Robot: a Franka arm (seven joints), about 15 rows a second.
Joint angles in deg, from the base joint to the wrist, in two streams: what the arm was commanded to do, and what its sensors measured. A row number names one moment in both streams.
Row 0, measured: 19.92, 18.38, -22.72, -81.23, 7.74, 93.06, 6.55
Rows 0 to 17, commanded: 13.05, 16.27, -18.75, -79.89, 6.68, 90.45, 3.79; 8.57, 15.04, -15.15, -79.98, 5.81, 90.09, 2.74; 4.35, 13.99, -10.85, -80.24, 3.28, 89.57, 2.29; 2.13, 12.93, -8.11, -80.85, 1.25, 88.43, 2.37; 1.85, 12.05, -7.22, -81.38, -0.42, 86.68, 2.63; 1.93, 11.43, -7.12, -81.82, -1.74, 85.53, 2.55; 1.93, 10.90, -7.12, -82.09, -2.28, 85.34, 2.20; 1.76, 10.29, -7.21, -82.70, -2.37, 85.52, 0.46; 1.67, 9.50, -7.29, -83.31, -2.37, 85.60, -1.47; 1.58, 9.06, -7.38, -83.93, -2.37, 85.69, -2.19; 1.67, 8.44, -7.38, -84.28, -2.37, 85.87, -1.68; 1.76, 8.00, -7.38, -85.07, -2.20, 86.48, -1.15; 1.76, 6.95, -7.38, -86.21, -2.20, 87.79, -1.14; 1.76, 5.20, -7.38, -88.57, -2.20, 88.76, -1.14; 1.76, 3.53, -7.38, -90.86, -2.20, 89.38, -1.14; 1.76, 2.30, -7.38, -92.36, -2.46, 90.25, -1.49; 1.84, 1.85, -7.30, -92.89, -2.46, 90.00, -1.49; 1.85, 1.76, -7.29, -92.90, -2.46, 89.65, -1.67
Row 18, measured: 2.40, 5.16, -8.25, -88.93, -1.49, 88.39, -0.80
